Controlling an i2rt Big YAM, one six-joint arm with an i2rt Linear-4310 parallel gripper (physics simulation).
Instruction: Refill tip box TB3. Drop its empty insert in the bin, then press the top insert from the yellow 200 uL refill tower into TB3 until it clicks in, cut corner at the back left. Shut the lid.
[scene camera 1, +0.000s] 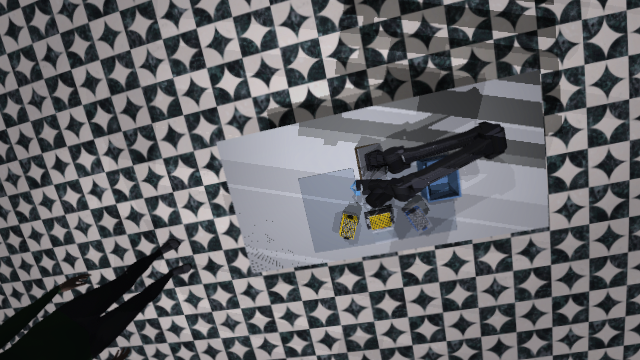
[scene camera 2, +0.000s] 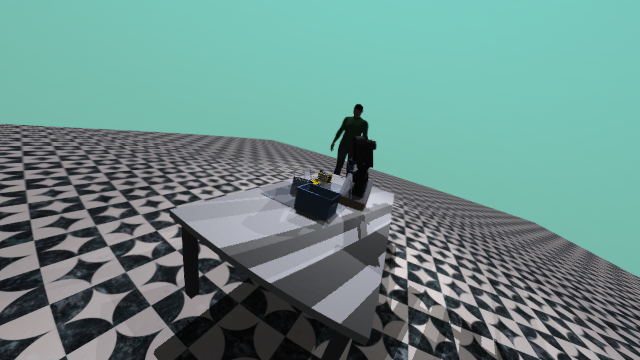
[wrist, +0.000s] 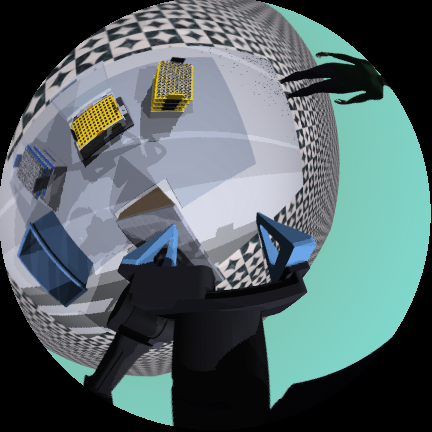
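Observation:
The tip box TB3 (scene camera 1: 380, 220) (wrist: 98, 122) stands with its clear lid (wrist: 80, 90) open and a yellow insert in it; the insert's cut corner is too small to tell. The yellow refill tower (scene camera 1: 348, 226) (wrist: 172, 86), a stack of yellow inserts with tips, stands beside it. The blue bin (scene camera 1: 442, 185) (scene camera 2: 317, 201) (wrist: 55, 259) stands on the far side of the box from the yellow tower. My gripper (wrist: 214, 222) is open and empty, its blue fingers wide apart. It hangs high above the table, away from the box and the tower.
A blue refill tower (scene camera 1: 417, 218) (wrist: 36, 171) stands on the other side of the tip box. All three stand on a grey-blue mat (scene camera 1: 320, 200) (wrist: 220, 120). The arm's base plate (scene camera 1: 359, 162) (wrist: 145, 204) is near the bin. A person (scene camera 2: 354, 127) (wrist: 345, 80) stands beyond the table.

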